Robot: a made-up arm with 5 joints. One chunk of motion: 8 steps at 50 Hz.
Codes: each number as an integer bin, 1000 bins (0 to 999) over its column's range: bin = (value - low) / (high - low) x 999, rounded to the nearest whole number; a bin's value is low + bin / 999 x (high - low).
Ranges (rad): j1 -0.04..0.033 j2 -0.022..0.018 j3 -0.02..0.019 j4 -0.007..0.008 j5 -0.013..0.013
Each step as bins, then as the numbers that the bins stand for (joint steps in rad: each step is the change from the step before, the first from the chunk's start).
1 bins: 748 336 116 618 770
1 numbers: 0.01466 -0.00855 -0.01547 0.00228 0.00704
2 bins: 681 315 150 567 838
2 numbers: 0.00976 -0.00939 -0.01414 0.00151 0.00881
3 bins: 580 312 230 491 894
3 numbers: 0.00238 -0.00951 -0.01102 0.00037 0.01027
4 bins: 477 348 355 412 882
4 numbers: -0.00514 -0.00807 -0.00614 -0.00081 0.00995
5 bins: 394 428 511 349 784
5 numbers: -0.01121 -0.00486 -0.00005 -0.00176 0.00740
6 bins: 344 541 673 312 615
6 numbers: -0.01486 -0.00034 0.00627 -0.00232 0.00301
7 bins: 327 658 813 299 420
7 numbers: -0.01611 0.00435 0.01174 -0.00251 -0.00207
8 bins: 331 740 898 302 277
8 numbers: -0.01581 0.00763 0.01506 -0.00247 -0.00579
